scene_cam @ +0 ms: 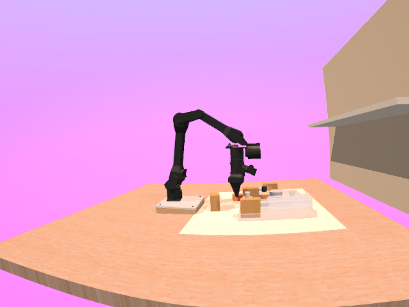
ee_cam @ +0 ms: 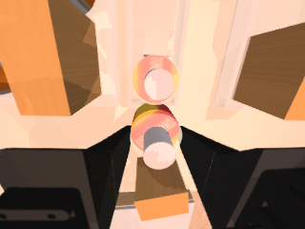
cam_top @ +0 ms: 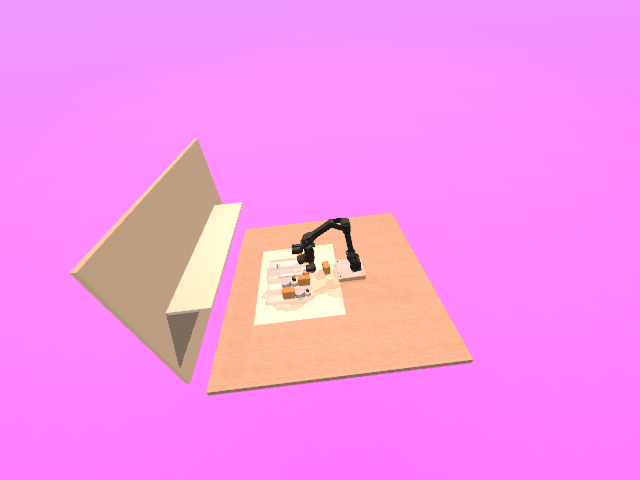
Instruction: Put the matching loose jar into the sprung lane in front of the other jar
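Right now my gripper tip is 100 mm past the block and 20 mm above it. From my gripper tip the other things lie so: shelf 540 mm ahead, 60 mm to the right, 310 mm above; then clear lane rack 180 mm ahead, 50 mm to the right, 40 mm below.
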